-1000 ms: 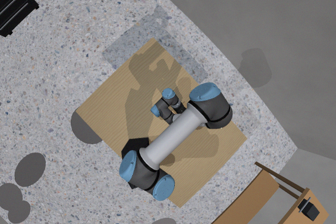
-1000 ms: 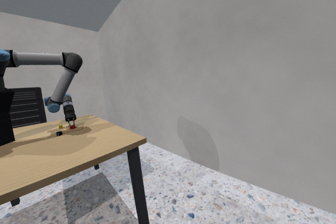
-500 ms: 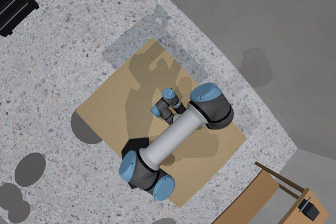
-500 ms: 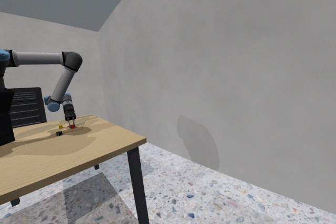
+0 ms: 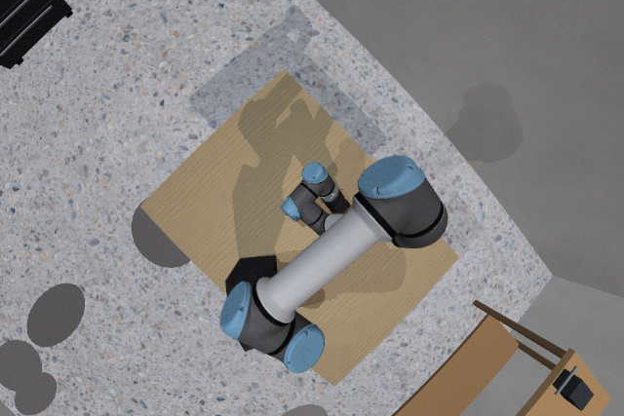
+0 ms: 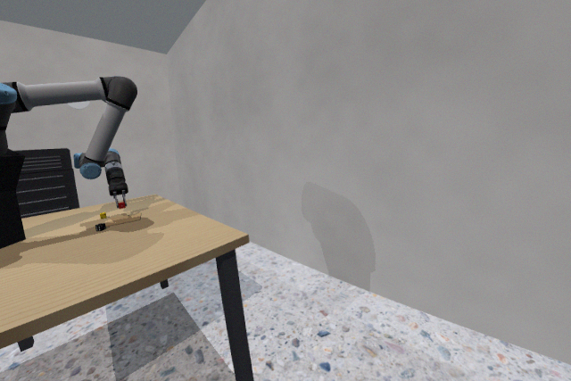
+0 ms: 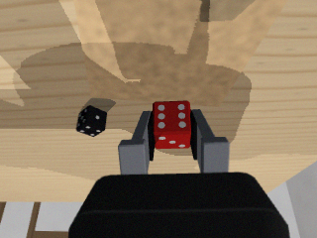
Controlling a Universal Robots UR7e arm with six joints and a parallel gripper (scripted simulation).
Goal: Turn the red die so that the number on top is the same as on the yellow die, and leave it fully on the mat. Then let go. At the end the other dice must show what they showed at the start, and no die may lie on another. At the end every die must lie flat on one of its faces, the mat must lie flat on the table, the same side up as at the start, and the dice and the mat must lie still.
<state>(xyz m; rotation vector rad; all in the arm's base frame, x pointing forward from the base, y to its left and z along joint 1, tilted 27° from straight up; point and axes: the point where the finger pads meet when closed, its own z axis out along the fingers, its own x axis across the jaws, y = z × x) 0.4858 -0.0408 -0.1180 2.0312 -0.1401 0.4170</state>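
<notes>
Now: the tan mat 10 mm to the right of my hand and 80 mm below it. The rest, counted from my hand: black die 90 mm behind, 100 mm to the right, 70 mm below; red die 10 mm to the right, 10 mm below; yellow die 70 mm behind, 140 mm to the left, 70 mm below.
</notes>
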